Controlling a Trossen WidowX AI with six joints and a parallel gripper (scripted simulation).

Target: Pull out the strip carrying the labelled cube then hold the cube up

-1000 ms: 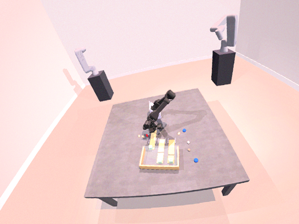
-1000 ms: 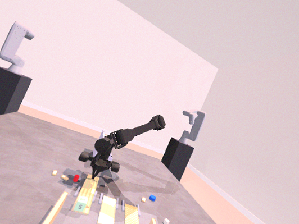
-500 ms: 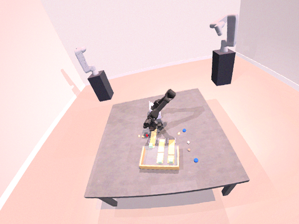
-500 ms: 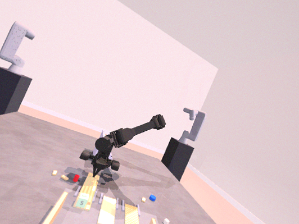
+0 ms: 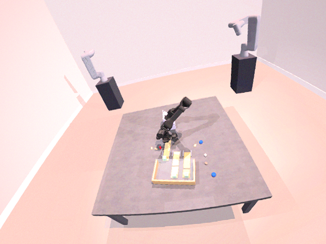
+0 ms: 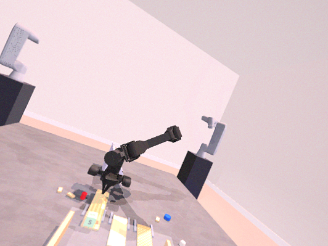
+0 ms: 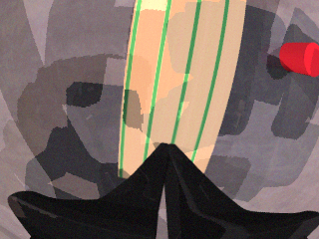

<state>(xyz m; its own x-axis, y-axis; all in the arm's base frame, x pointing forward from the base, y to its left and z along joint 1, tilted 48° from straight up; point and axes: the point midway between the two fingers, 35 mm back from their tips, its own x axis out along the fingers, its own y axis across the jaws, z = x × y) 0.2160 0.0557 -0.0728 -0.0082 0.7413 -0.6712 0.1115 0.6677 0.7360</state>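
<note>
The red piece lies 7 cm to the right of my gripper tip, 6 cm ahead of it and 1 cm above it.
</note>
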